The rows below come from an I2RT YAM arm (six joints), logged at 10 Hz.
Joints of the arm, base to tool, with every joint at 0 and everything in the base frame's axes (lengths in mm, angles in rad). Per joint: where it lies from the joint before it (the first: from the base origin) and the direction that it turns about. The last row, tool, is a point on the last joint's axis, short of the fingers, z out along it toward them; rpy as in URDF.
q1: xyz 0 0 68 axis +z
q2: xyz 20 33.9 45.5 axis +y
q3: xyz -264 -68.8 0 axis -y
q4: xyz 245 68.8 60 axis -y
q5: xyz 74 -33.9 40.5 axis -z
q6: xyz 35.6 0 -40.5 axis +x
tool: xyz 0 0 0 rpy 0 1.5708 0
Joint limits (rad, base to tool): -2.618..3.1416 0..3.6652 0..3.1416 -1.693..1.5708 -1.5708..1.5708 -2.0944..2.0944
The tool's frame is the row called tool.
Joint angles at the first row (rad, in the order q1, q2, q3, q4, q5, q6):
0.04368 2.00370 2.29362 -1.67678 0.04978 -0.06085
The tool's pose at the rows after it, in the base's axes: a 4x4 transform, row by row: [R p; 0 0 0 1], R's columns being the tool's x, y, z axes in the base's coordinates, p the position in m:
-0.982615, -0.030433, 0.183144, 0.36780; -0.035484, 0.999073, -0.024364, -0.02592; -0.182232, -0.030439, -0.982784, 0.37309; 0, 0, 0, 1
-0.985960, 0.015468, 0.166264, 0.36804; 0.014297, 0.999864, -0.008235, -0.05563; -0.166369, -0.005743, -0.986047, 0.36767; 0, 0, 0, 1
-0.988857, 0.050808, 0.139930, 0.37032; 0.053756, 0.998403, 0.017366, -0.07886; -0.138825, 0.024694, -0.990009, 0.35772; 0, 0, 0, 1
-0.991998, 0.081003, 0.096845, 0.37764; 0.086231, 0.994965, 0.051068, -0.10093; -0.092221, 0.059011, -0.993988, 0.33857; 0, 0, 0, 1
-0.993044, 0.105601, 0.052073, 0.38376; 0.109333, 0.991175, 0.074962, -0.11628; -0.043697, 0.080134, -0.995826, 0.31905; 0, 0, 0, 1
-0.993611, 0.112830, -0.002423, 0.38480; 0.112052, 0.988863, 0.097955, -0.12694; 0.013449, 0.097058, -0.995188, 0.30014; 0, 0, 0, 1
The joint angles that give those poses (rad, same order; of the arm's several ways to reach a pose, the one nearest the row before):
-0.06923 2.00486 2.29595 -1.67642 0.01164 -0.10357
-0.15164 2.02012 2.29594 -1.68022 -0.01698 -0.13524
-0.21421 2.04796 2.29592 -1.68517 -0.04673 -0.15851
-0.26798 2.10062 2.29596 -1.68596 -0.07496 -0.18101
-0.30194 2.14635 2.28595 -1.68286 -0.08717 -0.19284
-0.32673 2.17076 2.24552 -1.67944 -0.09213 -0.21534

